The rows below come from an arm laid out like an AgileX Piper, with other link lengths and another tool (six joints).
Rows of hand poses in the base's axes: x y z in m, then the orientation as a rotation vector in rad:
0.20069, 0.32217, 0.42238, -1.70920, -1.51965, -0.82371
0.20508, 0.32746, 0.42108, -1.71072, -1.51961, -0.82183
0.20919, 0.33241, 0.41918, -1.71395, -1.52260, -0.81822
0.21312, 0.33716, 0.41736, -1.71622, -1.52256, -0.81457
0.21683, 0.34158, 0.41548, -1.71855, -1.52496, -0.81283
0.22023, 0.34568, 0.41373, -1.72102, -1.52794, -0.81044
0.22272, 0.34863, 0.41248, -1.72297, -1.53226, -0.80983
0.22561, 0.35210, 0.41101, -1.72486, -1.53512, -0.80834
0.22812, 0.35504, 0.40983, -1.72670, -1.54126, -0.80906
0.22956, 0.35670, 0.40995, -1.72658, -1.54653, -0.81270
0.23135, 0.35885, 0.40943, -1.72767, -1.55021, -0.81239
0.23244, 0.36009, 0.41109, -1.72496, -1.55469, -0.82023
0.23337, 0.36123, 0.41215, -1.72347, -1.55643, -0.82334
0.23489, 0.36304, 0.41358, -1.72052, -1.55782, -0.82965
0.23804, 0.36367, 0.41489, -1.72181, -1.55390, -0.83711
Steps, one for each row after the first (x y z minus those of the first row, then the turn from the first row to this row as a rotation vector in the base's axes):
0.00439, 0.00529, -0.00130, -0.00146, 0.00115, -0.00030
0.00850, 0.01024, -0.00320, -0.00619, 0.00164, 0.00000
0.01243, 0.01499, -0.00502, -0.00862, 0.00390, -0.00016
0.01614, 0.01941, -0.00690, -0.01193, 0.00353, -0.00016
0.01954, 0.02351, -0.00865, -0.01584, 0.00326, 0.00018
0.02203, 0.02646, -0.00990, -0.01969, 0.00110, 0.00069
0.02492, 0.02993, -0.01137, -0.02291, 0.00034, 0.00103
0.02743, 0.03287, -0.01255, -0.02734, -0.00369, 0.00177
0.02887, 0.03453, -0.01243, -0.02923, -0.00901, 0.00241
0.03066, 0.03668, -0.01295, -0.03208, -0.01094, 0.00311
0.03175, 0.03792, -0.01129, -0.03074, -0.01838, 0.00361
0.03268, 0.03906, -0.01023, -0.02993, -0.02127, 0.00405
0.03420, 0.04087, -0.00880, -0.02714, -0.02597, 0.00416
0.03735, 0.04150, -0.00749, -0.02367, -0.02881, -0.00062

